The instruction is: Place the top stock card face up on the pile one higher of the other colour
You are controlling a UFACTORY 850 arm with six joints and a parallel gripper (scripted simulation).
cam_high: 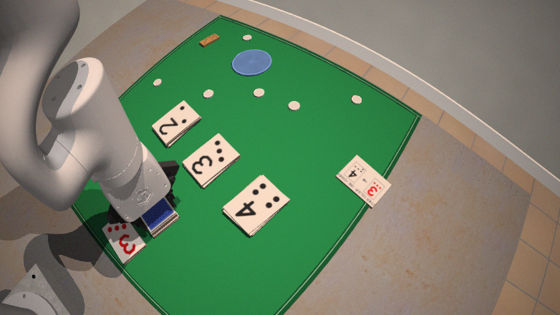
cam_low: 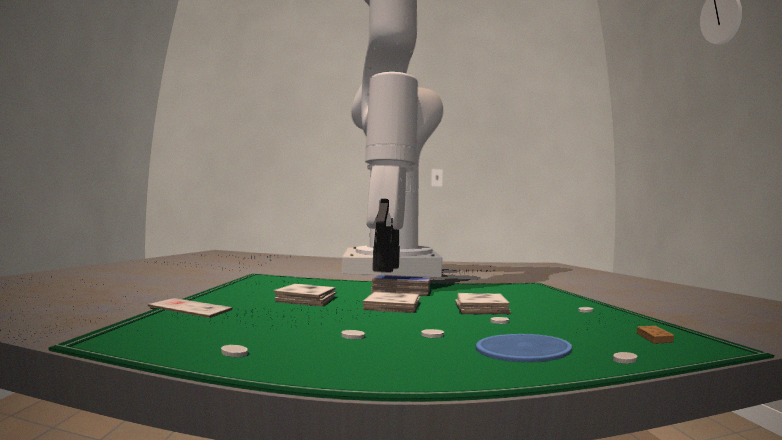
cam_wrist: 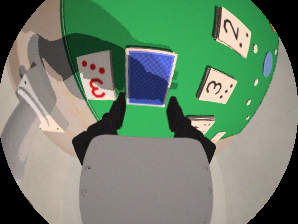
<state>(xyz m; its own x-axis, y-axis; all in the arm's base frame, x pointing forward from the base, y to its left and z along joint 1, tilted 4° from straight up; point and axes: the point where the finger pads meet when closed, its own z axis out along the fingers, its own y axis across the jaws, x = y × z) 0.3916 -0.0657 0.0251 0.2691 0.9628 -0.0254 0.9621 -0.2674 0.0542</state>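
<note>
Right now the card is 30 mm to the left of my hand, 30 mm below it and 10 mm ahead of it. Also, from my hand: green card cloth (180 mm ahead, 60 mm below, 10 mm to the left).
</note>
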